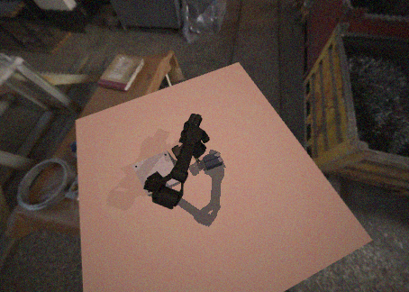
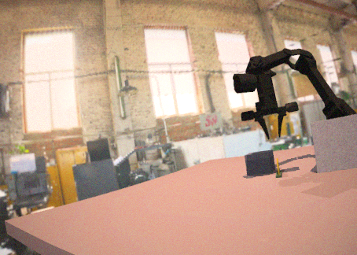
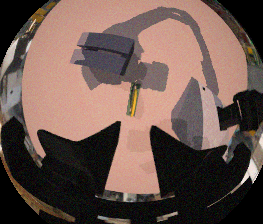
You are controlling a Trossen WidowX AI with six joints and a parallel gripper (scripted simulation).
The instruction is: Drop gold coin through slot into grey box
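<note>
The gold coin lies 9 cm below my gripper tip.
</note>
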